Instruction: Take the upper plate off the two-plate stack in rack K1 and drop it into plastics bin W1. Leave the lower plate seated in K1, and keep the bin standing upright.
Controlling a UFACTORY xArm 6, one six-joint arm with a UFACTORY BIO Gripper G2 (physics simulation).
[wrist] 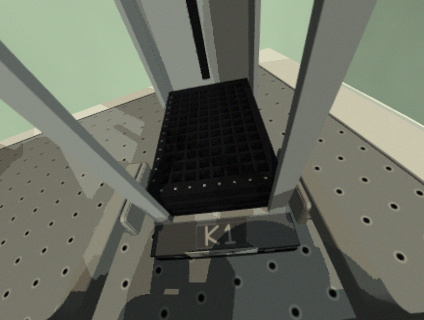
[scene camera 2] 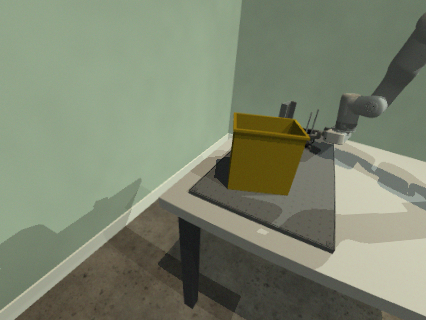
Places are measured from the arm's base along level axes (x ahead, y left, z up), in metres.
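Where they show: hand, tool point: [wrist: 212, 189].
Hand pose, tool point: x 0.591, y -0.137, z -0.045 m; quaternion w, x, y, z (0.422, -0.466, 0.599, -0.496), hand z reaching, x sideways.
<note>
Things, the pixels of their top centre, and the offset from my tool point. "spot": a spot on its surface instead. Level surfaces: height alone.
- black plate stack, top centre: [wrist: 209, 122] dy -0.012, dx +0.058, dz +0.003 m
- rack K1, surface spot: [wrist: 324, 95] [scene camera 2: 316, 119] spot: dy -0.037, dx -0.017, dz +0.060 m
- yellow bin W1, top centre: [scene camera 2: 268, 123] dy +0.402, dx +0.061, dz +0.135 m
- dark perforated board, surface height: dz -0.044 m
- pale table, surface height: dz -0.057 m
The black plate stack [wrist: 215, 140] sits between the grey uprights of rack K1 [wrist: 324, 95] [scene camera 2: 317, 120] in the wrist view, its gridded upper plate level on top. The seam between upper and lower plate is too dark to make out. My gripper [wrist: 217, 201] [scene camera 2: 312, 140] is shut on the upper plate, one finger pad at each side of the stack's front end, outside the front uprights. The stack stands directly behind the K1 label block. The yellow bin W1 [scene camera 2: 265, 165] stands upright, open side up, and hides part of the rack in the scene view.
A dark perforated board [scene camera 2: 315, 210] [wrist: 40, 200] lies under the bin and rack on the pale table [scene camera 2: 380, 220]. A tall grey column [wrist: 232, 45] [scene camera 2: 287, 109] rises behind the stack. The arm [scene camera 2: 400, 65] comes in from the right; green walls stand behind.
</note>
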